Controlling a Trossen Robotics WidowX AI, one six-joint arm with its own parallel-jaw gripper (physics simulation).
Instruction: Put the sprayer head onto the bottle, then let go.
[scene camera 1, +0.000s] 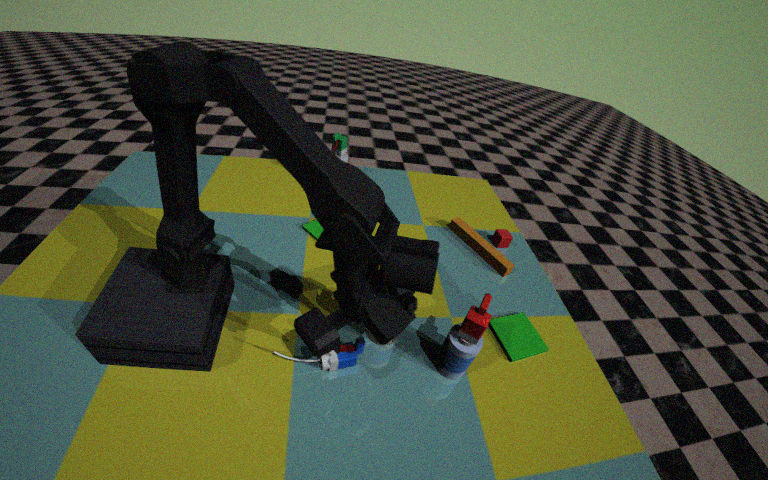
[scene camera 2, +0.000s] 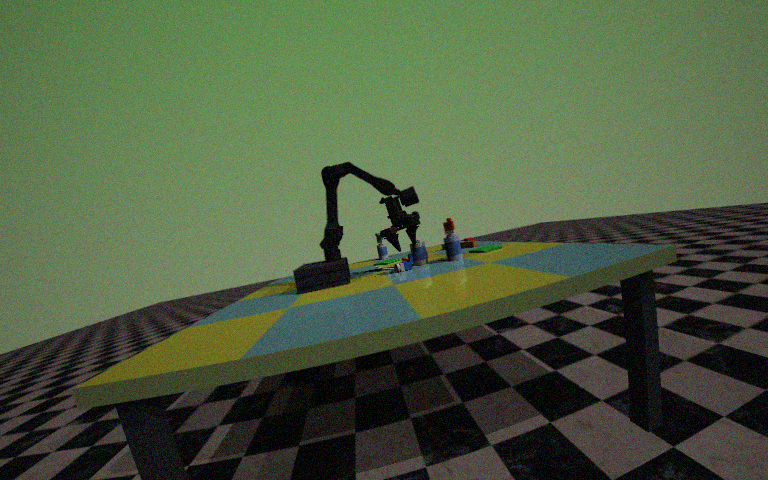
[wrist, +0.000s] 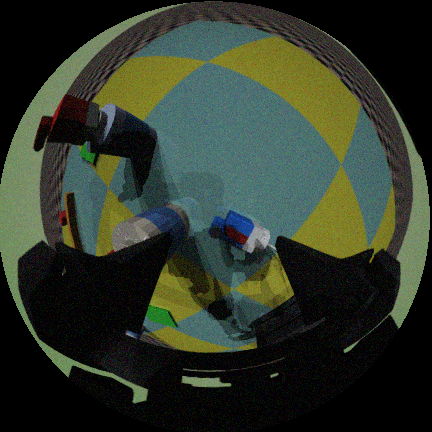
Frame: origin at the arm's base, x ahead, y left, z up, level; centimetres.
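Seen in the pictures: gripper, fingertip midpoint: (scene camera 1: 359, 336) (scene camera 2: 407, 248) (wrist: 225, 240); arm's base at its link origin: (scene camera 1: 188, 278) (scene camera 2: 333, 260).
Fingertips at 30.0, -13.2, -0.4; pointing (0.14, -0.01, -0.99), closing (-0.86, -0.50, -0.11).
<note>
Offsets run from my fingertips to a thing's top centre, as dx, dy, dz. "spot": to the spot under its first point.
The blue and white sprayer head @(spot: -1.9, -1.0, -5.4) (scene camera 1: 346, 358) (scene camera 2: 403, 265) (wrist: 241, 222), with a red trigger and thin pale tube, lies on its side on the table. The open bottle @(+6.4, +6.2, +1.9) (scene camera 1: 380, 353) (scene camera 2: 419, 253) (wrist: 162, 220), grey-white on top with a blue band, stands upright beside it. It is partly hidden by the gripper in scene camera 1. My gripper (scene camera 1: 355, 335) (scene camera 2: 406, 247) (wrist: 225, 240) is open and empty, pointing down above the sprayer head. One finger is close to the bottle; whether they touch cannot be told.
A bottle with a red sprayer head @(+18.9, -2.4, +8.6) (scene camera 1: 461, 352) (scene camera 2: 452, 246) (wrist: 127, 131) stands nearby. A green-headed bottle @(+1.2, +62.5, +8.6) (scene camera 1: 340, 147) (scene camera 2: 382, 250) stands farther back. Green plates @(+36.1, +1.6, -7.7) (scene camera 1: 519, 336) @(-1.8, +37.8, -7.7) (scene camera 1: 312, 228) (wrist: 161, 316), an orange bar @(+38.6, +30.1, -5.5) (scene camera 1: 481, 247) (wrist: 73, 220) and a red cube @(+47.0, +32.5, -4.6) (scene camera 1: 502, 238) (wrist: 63, 218) lie around.
</note>
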